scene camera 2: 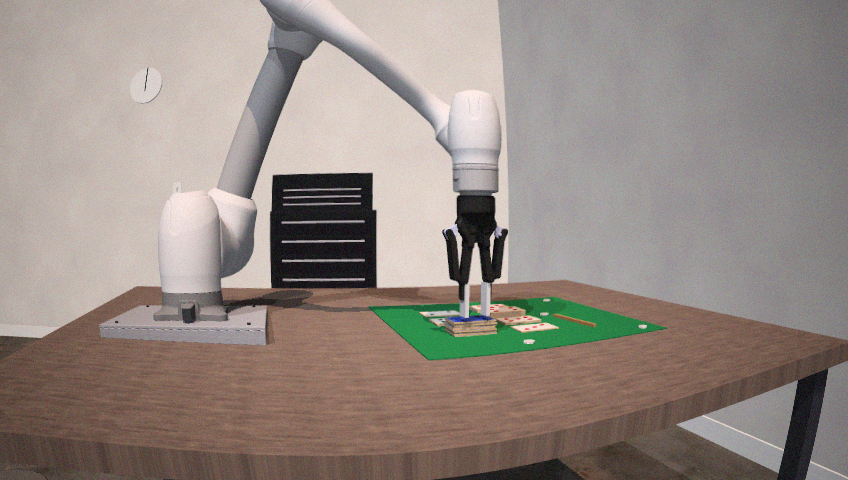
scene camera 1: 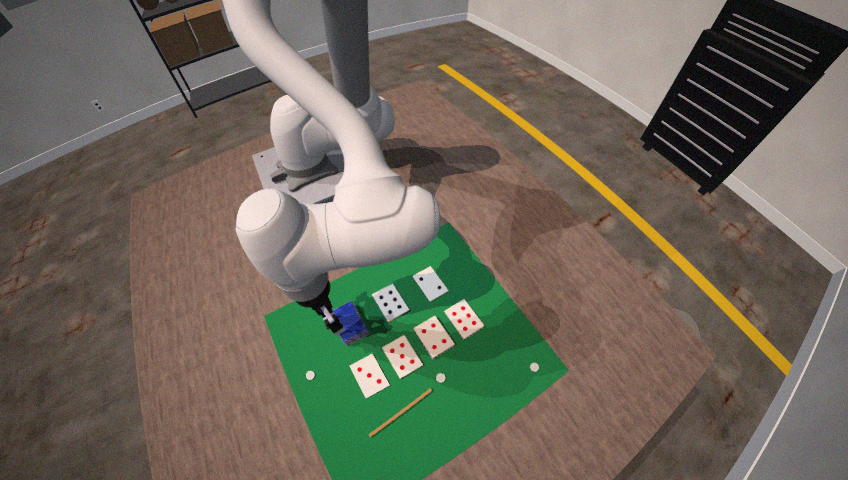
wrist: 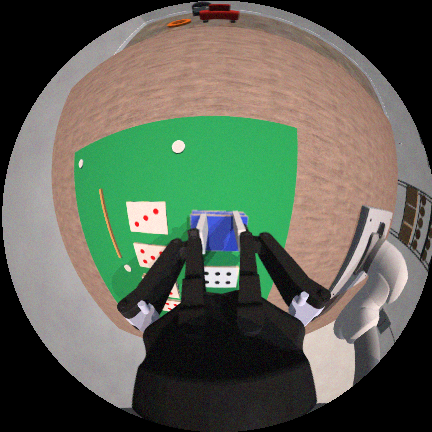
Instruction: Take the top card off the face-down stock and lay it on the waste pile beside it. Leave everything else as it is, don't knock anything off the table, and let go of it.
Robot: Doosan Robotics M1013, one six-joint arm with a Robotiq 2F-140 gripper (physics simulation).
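Frame: origin at the arm's base, x ahead, y left, z up, level; millimetres.
Seen in the pictures: gripper, fingertip midpoint: (scene camera 2: pixel 474 315) (wrist: pixel 219 220); arm's base at its link origin: (scene camera 2: pixel 193 315) (scene camera 1: pixel 306 168) (wrist: pixel 370 250).
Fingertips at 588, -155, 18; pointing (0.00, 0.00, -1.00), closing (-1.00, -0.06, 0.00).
Pixels of each thing's top centre, then the offset from my fingertips to it, as dx, dy, dz.
- face-down stock at its top centre: (wrist: pixel 218 234) (scene camera 2: pixel 470 318) (scene camera 1: pixel 346 320) +2, +28, -10
- face-up white card with several black pips, top centre: (wrist: pixel 216 277) (scene camera 1: pixel 390 302) +8, +150, -34
- two-pip black card at its top centre: (scene camera 2: pixel 440 312) (scene camera 1: pixel 430 283) +20, +269, -37
- thin wooden stick at its top centre: (scene camera 2: pixel 574 318) (scene camera 1: pixel 400 412) (wrist: pixel 107 225) +256, +23, -33
The face-down stock (scene camera 1: pixel 355 326) (scene camera 2: pixel 471 328) (wrist: pixel 223 242) is a stack of blue-backed cards near the left edge of the green mat. My gripper (scene camera 1: pixel 333 327) (scene camera 2: pixel 475 315) (wrist: pixel 219 220) points down over it. Its fingers are partly open, a small gap apart, with no card between them. Both fingertips are at about the height of the stock's blue top, within its outline in the wrist view; whether they touch it is hard to tell. A face-up white card with several black pips (scene camera 1: pixel 390 302) (wrist: pixel 221 276) lies beside the stock, apart from it.
A two-pip black card (scene camera 1: pixel 430 283) lies farther along that row. Several red-pip cards, among them a three-pip one (scene camera 1: pixel 369 375) (wrist: pixel 146 217), form another row. A thin wooden stick (scene camera 1: pixel 400 412) (scene camera 2: pixel 574 320) (wrist: pixel 109 223) and small white discs (scene camera 1: pixel 310 375) (scene camera 2: pixel 529 342) (wrist: pixel 178 146) lie on the green mat.
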